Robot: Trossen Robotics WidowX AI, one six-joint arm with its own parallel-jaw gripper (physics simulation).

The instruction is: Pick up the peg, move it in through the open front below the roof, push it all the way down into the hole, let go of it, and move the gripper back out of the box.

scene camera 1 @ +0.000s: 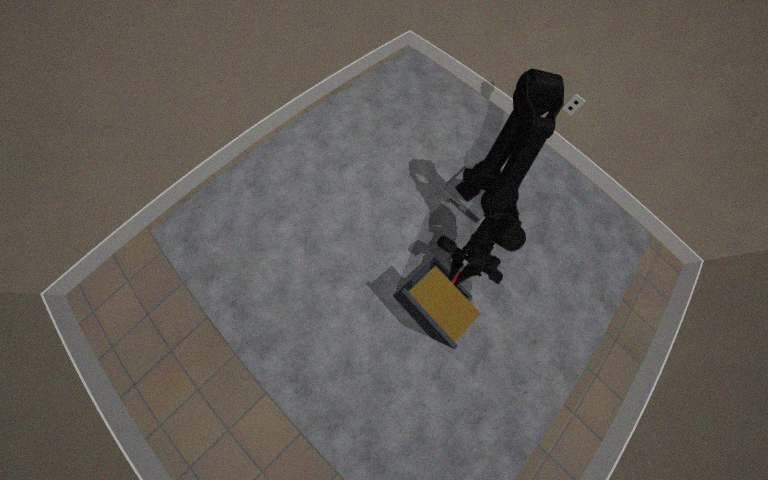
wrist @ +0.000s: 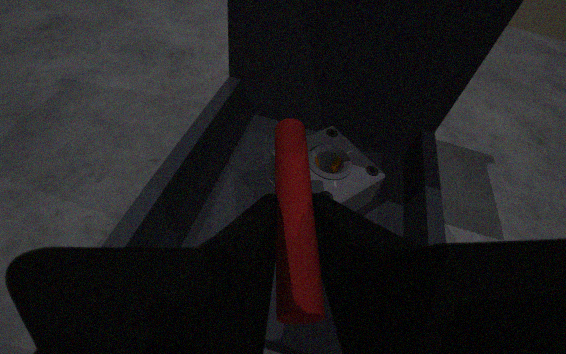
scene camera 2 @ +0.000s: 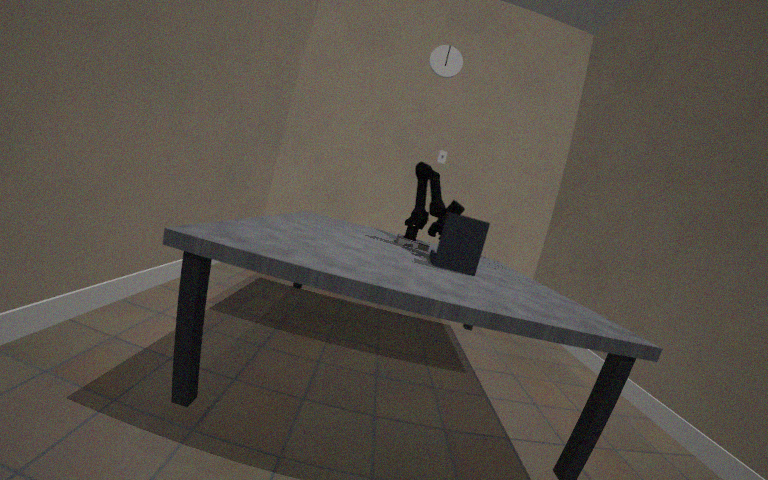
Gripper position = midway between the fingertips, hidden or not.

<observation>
My gripper (scene camera 1: 450,284) holds a red peg (wrist: 299,295), which touches nothing else. I also see a box (wrist: 145,223).
My gripper is seen too in the wrist view (wrist: 293,204). Scene camera 2 misses the red peg, which is hidden by a back wall.
</observation>
